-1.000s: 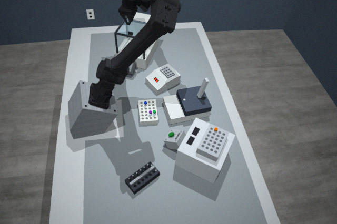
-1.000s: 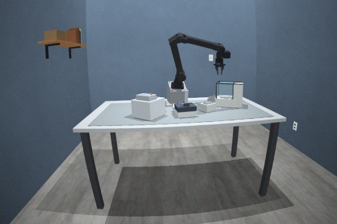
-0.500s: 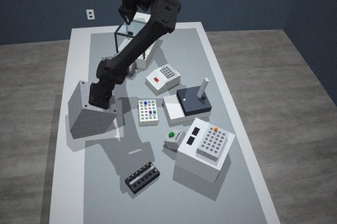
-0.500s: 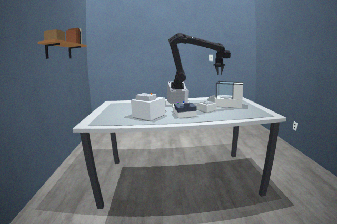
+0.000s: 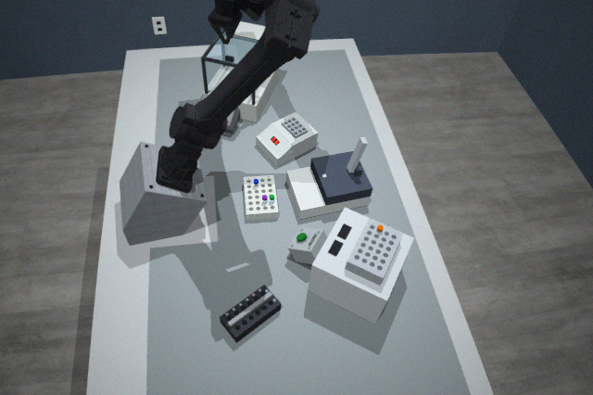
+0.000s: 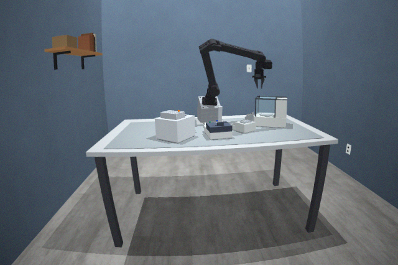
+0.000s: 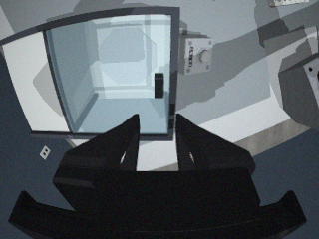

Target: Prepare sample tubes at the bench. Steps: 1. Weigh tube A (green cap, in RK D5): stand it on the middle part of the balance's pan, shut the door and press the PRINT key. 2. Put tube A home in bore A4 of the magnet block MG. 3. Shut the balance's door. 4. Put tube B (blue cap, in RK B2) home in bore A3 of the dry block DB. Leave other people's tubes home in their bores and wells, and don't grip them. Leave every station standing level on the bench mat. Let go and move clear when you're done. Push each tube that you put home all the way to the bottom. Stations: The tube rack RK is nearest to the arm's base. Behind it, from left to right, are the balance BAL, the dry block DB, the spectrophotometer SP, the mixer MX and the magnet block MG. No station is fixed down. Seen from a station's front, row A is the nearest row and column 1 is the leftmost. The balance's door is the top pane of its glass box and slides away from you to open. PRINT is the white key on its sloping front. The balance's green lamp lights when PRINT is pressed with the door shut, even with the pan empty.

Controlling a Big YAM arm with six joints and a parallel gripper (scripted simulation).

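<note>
Right now my hand is 7 cm above the balance door, 2 cm to the right of it and 1 cm short of it. The rest, counted from my hand: white tube rack 36 cm to the right, 27 cm below, 8 cm ahead; dry block DB 25 cm below, 17 cm ahead, 16 cm to the right; tube B 33 cm to the right, 25 cm below, 7 cm ahead.
</note>
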